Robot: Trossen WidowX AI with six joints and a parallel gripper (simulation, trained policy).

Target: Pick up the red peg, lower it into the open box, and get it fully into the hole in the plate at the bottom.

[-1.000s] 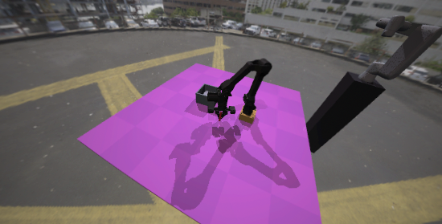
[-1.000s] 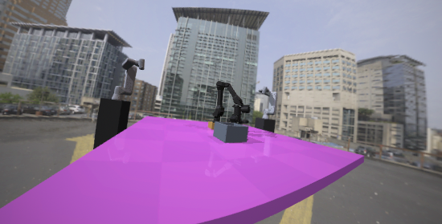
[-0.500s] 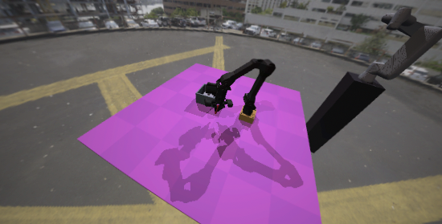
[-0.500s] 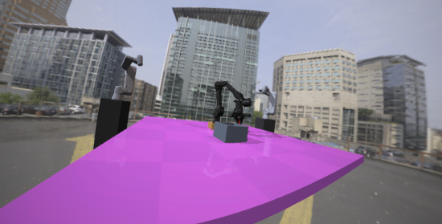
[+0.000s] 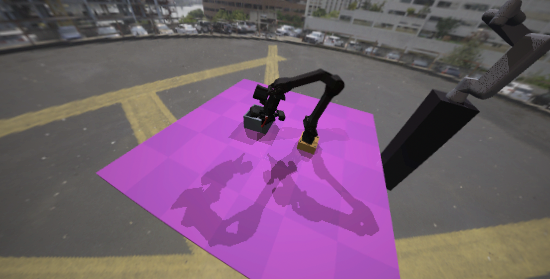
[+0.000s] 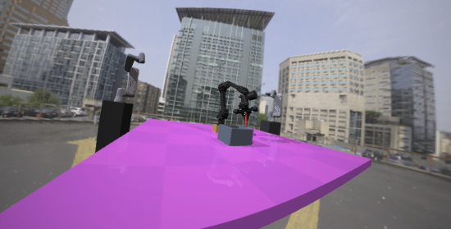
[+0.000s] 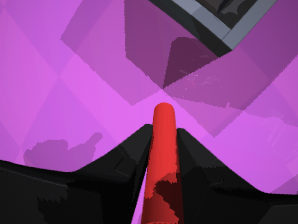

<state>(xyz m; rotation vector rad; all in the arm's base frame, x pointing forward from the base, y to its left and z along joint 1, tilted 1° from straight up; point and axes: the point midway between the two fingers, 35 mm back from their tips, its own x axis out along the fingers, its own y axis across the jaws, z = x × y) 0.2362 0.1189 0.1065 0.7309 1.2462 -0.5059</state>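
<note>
Right now my gripper tip is 11 cm short of the plate, 12 cm to the left of it and 9 cm above it. From my gripper tip the other things lie so: red peg: 2 cm above; then grey box: 11 cm ahead, 12 cm to the right, 11 cm below.
</note>
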